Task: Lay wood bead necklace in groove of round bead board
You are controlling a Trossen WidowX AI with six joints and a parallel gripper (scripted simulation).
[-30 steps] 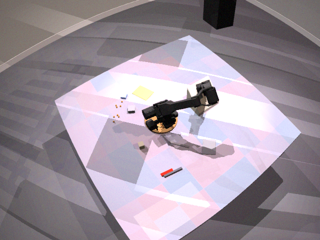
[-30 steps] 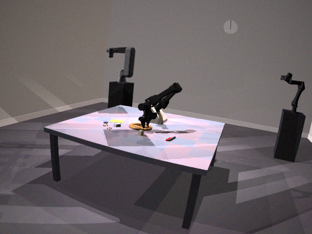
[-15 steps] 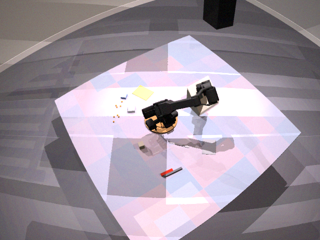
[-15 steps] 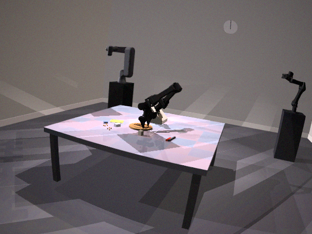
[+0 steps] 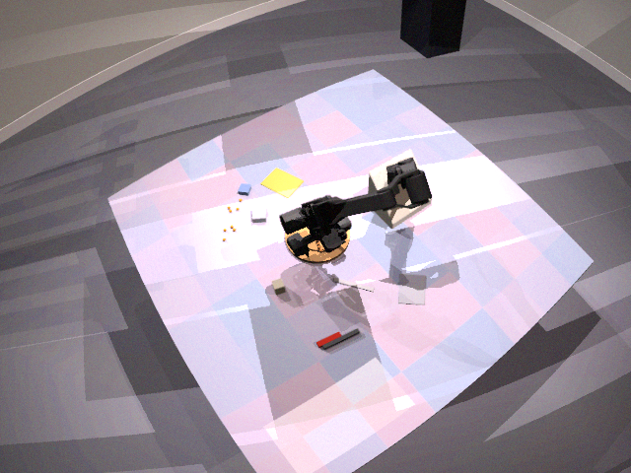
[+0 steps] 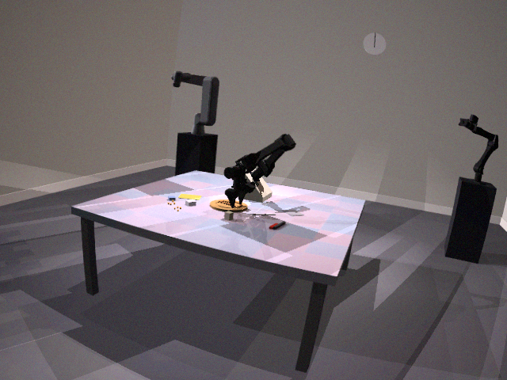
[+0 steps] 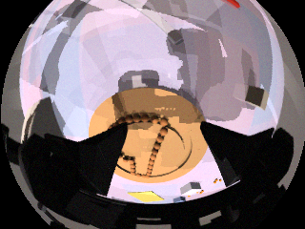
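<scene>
Now: gripper tip 60 mm to the left of the round bead board, 20 mm past it and 10 mm above it. Round my gripper tip: cream cube (170 mm ahead, 50 mm to the left); then white block (220 mm to the right, 110 mm ahead, 10 mm below); then thin rod (150 mm to the left, 30 mm behind, 20 mm below).
</scene>
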